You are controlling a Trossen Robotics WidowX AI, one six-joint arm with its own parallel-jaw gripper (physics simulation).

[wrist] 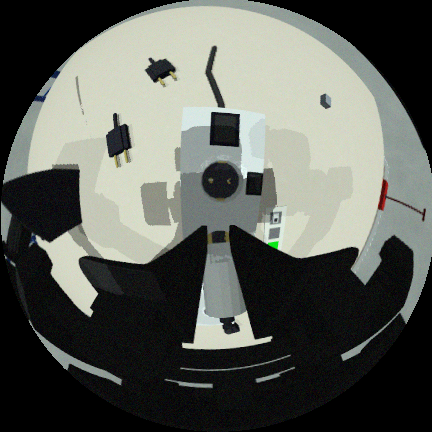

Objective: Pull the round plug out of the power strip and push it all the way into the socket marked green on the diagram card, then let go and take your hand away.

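Places are measured from the arm's base along level axes (x ahead, y left, z up), in millimetres.
Pixels of known places: gripper, fingertip midpoint: (pixel 217 230).
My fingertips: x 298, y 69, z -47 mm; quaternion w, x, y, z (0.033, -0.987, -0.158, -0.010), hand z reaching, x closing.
Note:
Behind a point stands the place of what it marks.
The grey round plug (pixel 225 290) {x 316, y 28, z -25 mm} shows between the black fingers, with a dark, gold-edged part (pixel 218 237) at its upper end and a short black piece at its lower end. My gripper (pixel 217 230) {x 298, y 69, z -47 mm} has its fingertips a little apart on either side of this plug and does not hold it. The light power strip (pixel 192 212) {x 275, y 69, z -71 mm} runs under the fingers. A round, dark two-hole socket (pixel 220 181) {x 293, y 104, z -89 mm} shows above the fingertips; the strip's lower part is mostly hidden. The diagram card (pixel 283 225) {x 413, y 73, z -119 mm} lies right of the strip, with a green mark (pixel 273 245) {x 414, y 35, z -120 mm} at its visible lower end.
Two black two-pin plugs (pixel 160 69) {x 166, y 237, z -108 mm} (pixel 118 140) {x 150, y 122, z -108 mm} lie upper left. A dark cable (pixel 215 87) {x 250, y 221, z -113 mm} leaves the strip's top, near a black square (pixel 225 129) {x 280, y 149, z -69 mm}. A smaller black square (pixel 254 183) {x 320, y 113, z -69 mm} is at its right edge. A grey block (pixel 325 100) {x 416, y 312, z -107 mm} lies upper right; a red object (pixel 383 195) is at the table's right edge.

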